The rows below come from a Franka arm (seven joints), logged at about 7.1 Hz.
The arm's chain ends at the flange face. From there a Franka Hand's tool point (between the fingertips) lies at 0.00 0.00 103.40 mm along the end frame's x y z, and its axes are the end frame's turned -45 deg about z.
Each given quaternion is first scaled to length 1.
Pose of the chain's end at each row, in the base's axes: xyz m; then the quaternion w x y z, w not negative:
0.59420 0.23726 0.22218 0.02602 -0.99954 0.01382 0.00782
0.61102 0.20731 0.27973 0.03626 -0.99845 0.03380 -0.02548
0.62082 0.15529 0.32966 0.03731 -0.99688 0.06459 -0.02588
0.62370 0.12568 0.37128 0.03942 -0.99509 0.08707 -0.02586
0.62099 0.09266 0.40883 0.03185 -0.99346 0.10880 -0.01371
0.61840 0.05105 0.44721 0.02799 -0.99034 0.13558 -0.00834
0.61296 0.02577 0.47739 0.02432 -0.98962 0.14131 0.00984
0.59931 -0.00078 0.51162 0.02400 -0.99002 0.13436 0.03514
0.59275 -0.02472 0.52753 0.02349 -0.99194 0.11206 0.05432
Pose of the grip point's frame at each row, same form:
0.59266 0.24266 0.11893 0.02703 -0.92874 -0.36974 -0.00273
0.61653 0.21462 0.17674 0.02375 -0.93538 -0.35086 -0.03742
0.62665 0.16264 0.22669 0.02457 -0.94571 -0.32182 -0.03819
0.62973 0.13333 0.26834 0.02652 -0.95266 -0.30036 -0.03898
0.62452 0.09890 0.30568 0.02418 -0.95947 -0.27966 -0.02485
0.62089 0.05655 0.34399 0.02267 -0.96684 -0.25373 -0.01842
0.61166 0.03103 0.37413 0.02623 -0.96836 -0.24816 -0.00022
0.59278 0.00511 0.40859 0.03562 -0.96608 -0.25473 0.02328
0.58215 -0.01864 0.42485 0.04249 -0.95931 -0.27607 0.04120

